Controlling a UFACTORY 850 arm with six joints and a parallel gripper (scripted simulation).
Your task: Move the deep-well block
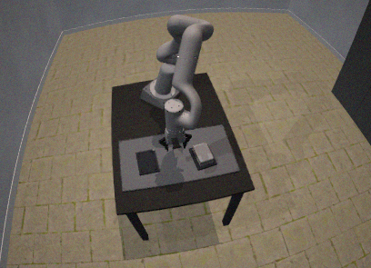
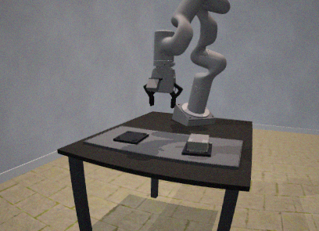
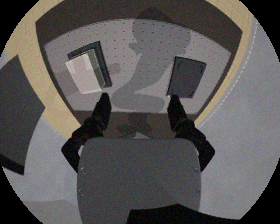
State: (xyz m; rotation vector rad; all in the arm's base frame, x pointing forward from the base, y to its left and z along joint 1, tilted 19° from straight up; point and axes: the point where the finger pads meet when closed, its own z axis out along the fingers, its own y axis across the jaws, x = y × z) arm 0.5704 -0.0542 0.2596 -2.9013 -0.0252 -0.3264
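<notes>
My hand is 160 mm to the right of the deep-well block, 150 mm above it and 30 mm past it. The rest, counted from my hand: plate nest N1 (180 mm below, 160 mm to the left, 30 mm behind); plate nest N2 (180 mm below, 170 mm to the right, 50 mm behind).
</notes>
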